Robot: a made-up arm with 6 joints.
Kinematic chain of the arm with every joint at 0, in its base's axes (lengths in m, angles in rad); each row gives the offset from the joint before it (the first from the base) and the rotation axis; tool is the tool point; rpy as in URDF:
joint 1: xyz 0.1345 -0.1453 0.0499 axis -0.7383 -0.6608 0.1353
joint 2: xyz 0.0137 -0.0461 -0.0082 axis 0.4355 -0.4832 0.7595
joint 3: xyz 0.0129 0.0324 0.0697 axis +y
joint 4: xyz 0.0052 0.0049 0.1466 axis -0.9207 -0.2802 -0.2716
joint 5: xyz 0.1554 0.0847 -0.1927 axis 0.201 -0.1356 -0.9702
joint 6: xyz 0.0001 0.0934 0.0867 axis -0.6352 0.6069 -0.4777
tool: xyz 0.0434 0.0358 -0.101 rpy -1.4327 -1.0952 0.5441
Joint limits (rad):
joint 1: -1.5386..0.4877
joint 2: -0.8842..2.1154
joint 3: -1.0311..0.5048
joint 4: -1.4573..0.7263
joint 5: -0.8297..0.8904
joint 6: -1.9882..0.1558
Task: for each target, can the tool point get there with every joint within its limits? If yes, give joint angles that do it. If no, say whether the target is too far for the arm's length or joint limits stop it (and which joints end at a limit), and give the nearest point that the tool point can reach.
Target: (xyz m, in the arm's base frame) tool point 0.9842 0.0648 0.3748
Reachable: no: too far | nearest point 0.6421 -0.0226 0.2465 | short by 0.376 m
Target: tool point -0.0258 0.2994 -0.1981
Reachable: no: joint limits stop it (at a limit: joint 1, joint 2, joint 3) | nearest point 0.0882 0.1214 -0.1850 | short by 0.212 m
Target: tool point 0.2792 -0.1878 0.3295
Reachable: yes | joints -1.1450 1.1116 -0.1822 0.1718 -0.1392 -0.6160
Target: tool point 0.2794 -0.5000 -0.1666
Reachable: no: joint limits stop it (at a limit: joint 2, joint 3, joint 4, joint 5) | nearest point 0.3064 -0.4052 -0.1438 | short by 0.101 m
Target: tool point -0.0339 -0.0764 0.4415
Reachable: yes | joints -0.2136 1.0676 -0.3482 -0.7527 0.5353 -0.2957
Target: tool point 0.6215 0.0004 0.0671
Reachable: yes | joints -0.7348 -0.5314 0.3724 -1.1175 -0.0365 -0.8735
